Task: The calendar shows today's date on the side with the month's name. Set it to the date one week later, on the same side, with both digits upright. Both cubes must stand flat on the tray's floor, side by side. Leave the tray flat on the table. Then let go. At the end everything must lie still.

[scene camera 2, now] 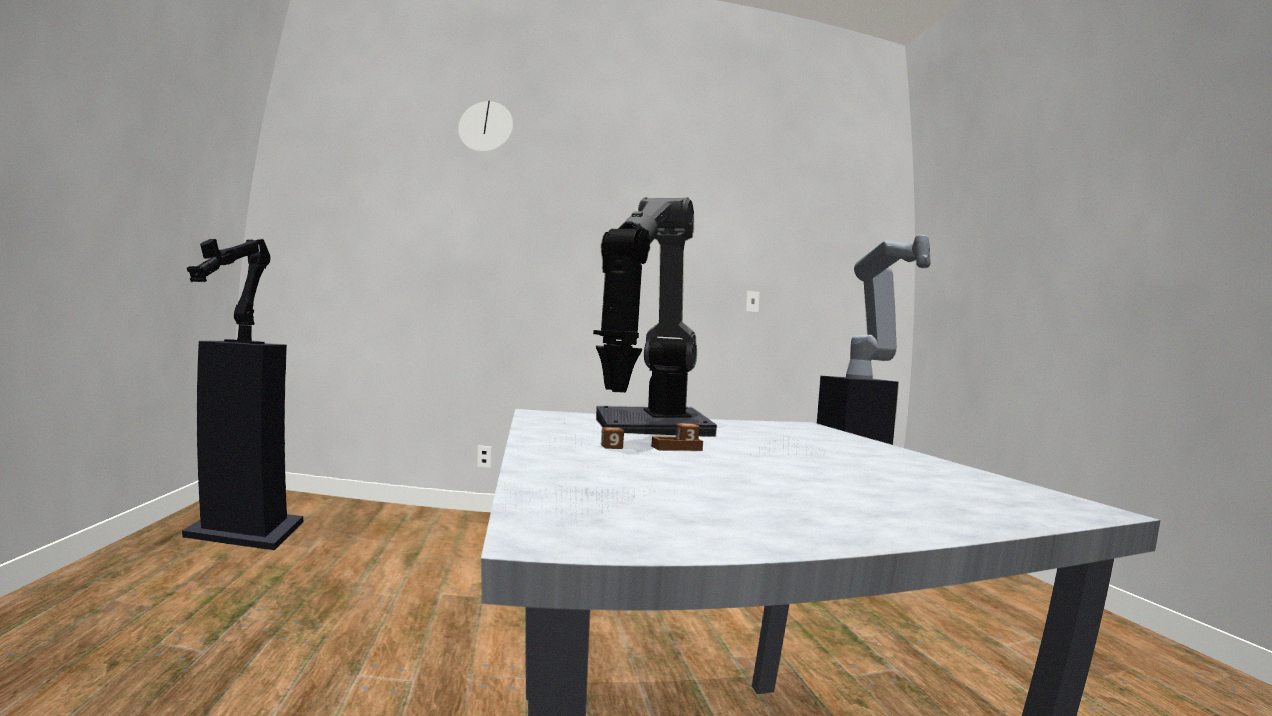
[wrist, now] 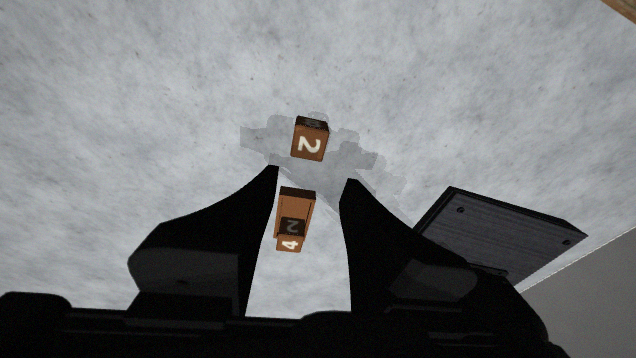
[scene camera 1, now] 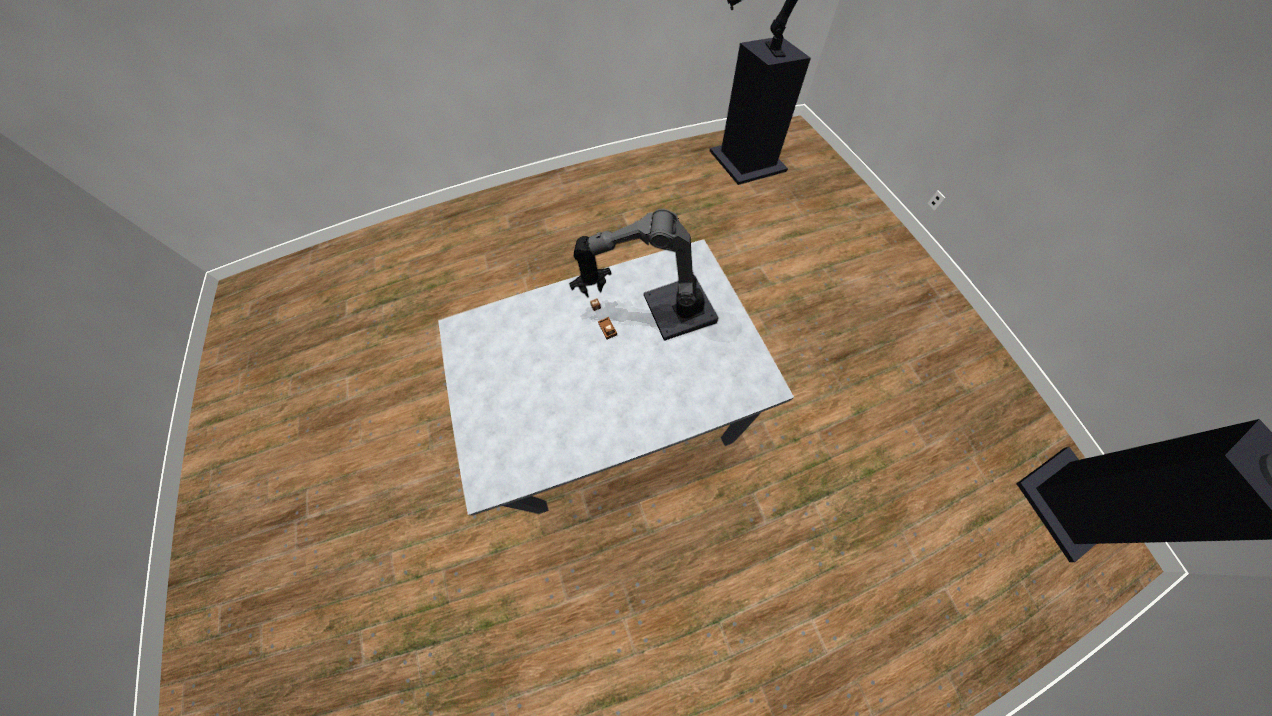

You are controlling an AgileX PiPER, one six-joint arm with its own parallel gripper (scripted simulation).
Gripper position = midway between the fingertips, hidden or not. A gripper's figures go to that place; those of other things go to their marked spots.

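Brown cube [wrist: 291, 234], 23 cm from the lens. Gripper [wrist: 311, 185], 12 cm from the lens.
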